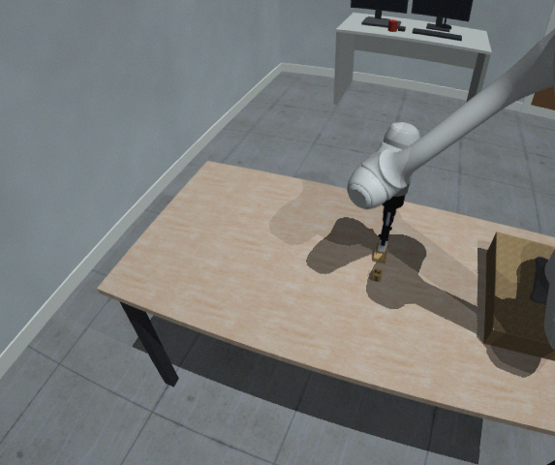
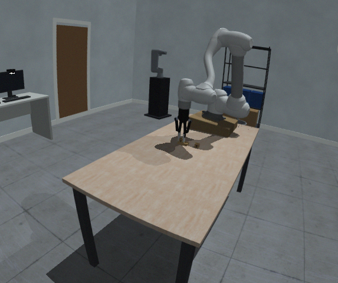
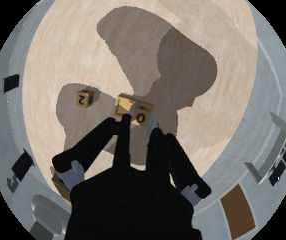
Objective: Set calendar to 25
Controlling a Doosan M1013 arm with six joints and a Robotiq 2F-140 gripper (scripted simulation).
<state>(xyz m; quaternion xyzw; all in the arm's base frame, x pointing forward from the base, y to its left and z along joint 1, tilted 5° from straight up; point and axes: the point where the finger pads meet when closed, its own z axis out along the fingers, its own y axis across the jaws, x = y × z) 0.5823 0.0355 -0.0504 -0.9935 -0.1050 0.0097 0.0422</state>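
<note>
Now: the wooden calendar tray 40 mm below my hand and 20 mm to the left of it.
</note>
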